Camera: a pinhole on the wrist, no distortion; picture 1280 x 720 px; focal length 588.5 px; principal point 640.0 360.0 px. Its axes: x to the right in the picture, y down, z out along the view. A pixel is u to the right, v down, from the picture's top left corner.
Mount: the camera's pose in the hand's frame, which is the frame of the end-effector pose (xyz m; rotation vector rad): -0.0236 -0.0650 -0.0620 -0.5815 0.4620 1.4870
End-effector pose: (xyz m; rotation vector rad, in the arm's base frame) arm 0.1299 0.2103 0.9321 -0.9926 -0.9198 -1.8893
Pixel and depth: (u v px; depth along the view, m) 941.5 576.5 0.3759
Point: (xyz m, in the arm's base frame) 0.5063 0.2187 0.8940
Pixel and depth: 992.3 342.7 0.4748
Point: 0.5776 0.1439 1.0692
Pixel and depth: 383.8 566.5 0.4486
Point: 0.3811 0.5921 0.9259
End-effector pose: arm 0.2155 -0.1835 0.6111 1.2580 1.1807 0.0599
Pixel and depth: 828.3 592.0 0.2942
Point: 0.3190 -0.2742 0.8376
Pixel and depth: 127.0 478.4 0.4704
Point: 0.4768 -0.7039 0.5618
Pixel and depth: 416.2 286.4 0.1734
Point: 0.2850 -0.2772 0.5968
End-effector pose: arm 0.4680 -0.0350 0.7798 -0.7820 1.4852 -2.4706
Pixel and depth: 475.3 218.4 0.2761
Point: 0.5486 -0.2269 0.8250
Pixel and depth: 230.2 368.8 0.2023
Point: 0.6064 -0.1348 0.8749
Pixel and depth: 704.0 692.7 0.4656
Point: 0.8282 -0.2383 0.5376
